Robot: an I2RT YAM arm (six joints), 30 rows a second.
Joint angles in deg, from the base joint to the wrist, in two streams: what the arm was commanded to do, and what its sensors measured. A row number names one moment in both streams.
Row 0, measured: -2.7 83.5 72.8 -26.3 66.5 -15.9
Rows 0 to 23, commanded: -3.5 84.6 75.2 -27.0 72.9 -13.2; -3.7 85.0 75.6 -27.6 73.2 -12.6; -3.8 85.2 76.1 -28.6 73.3 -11.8; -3.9 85.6 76.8 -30.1 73.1 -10.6; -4.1 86.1 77.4 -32.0 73.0 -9.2; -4.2 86.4 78.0 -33.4 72.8 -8.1; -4.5 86.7 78.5 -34.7 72.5 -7.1; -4.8 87.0 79.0 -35.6 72.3 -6.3; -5.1 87.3 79.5 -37.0 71.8 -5.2; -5.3 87.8 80.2 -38.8 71.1 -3.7; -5.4 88.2 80.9 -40.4 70.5 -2.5; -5.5 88.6 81.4 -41.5 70.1 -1.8; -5.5 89.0 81.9 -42.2 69.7 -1.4; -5.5 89.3 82.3 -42.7 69.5 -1.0; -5.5 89.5 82.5 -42.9 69.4 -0.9; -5.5 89.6 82.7 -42.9 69.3 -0.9; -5.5 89.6 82.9 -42.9 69.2 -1.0; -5.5 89.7 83.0 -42.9 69.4 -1.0; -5.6 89.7 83.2 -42.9 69.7 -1.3; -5.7 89.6 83.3 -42.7 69.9 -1.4; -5.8 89.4 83.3 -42.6 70.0 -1.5; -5.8 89.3 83.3 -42.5 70.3 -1.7; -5.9 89.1 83.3 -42.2 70.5 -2.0; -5.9 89.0 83.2 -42.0 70.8 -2.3
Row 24, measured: -5.1 89.4 81.8 -40.1 68.2 -3.5
